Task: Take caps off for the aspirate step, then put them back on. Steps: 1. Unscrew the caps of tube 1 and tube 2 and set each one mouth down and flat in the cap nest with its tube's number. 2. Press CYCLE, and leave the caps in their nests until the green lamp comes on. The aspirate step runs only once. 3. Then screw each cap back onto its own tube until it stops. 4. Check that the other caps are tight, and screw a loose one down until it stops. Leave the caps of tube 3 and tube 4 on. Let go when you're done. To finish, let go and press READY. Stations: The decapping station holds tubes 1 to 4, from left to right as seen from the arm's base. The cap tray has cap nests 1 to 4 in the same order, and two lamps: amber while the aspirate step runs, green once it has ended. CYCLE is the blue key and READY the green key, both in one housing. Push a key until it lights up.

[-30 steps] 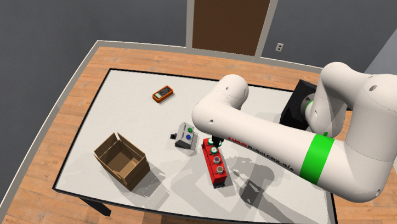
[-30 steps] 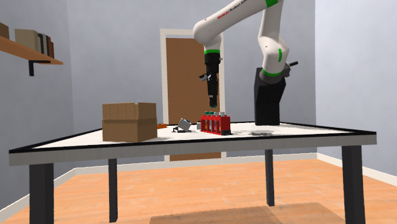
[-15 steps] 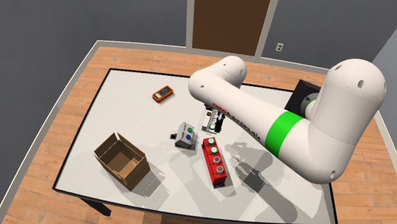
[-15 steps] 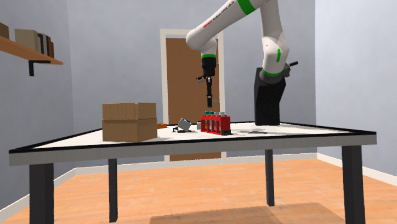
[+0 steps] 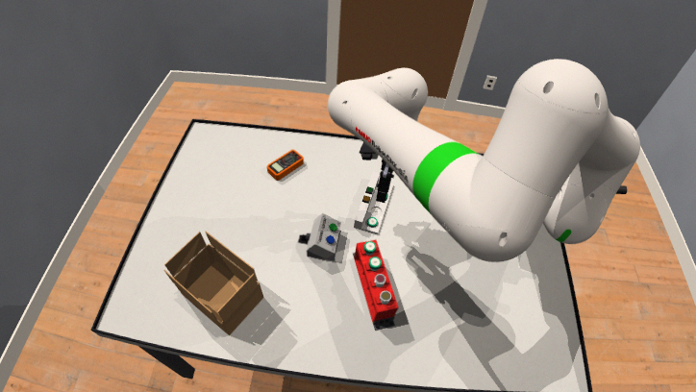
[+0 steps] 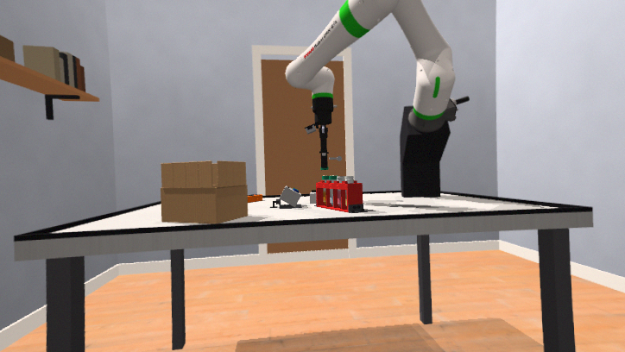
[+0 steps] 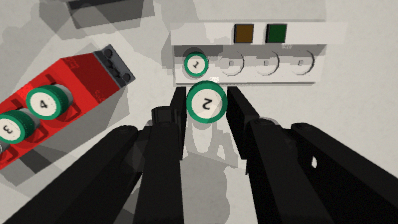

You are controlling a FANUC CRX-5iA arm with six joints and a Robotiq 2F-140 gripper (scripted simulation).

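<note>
Now: the blue key 14 cm to the left of my hand, 12 cm below it and 12 cm ahead of it. The rest, counted from my hand: cap 1: 17 cm below, 1 cm to the left, 1 cm ahead; then cap 2: 3 cm below; then cap 4: 16 cm to the left, 7 cm below.
</note>
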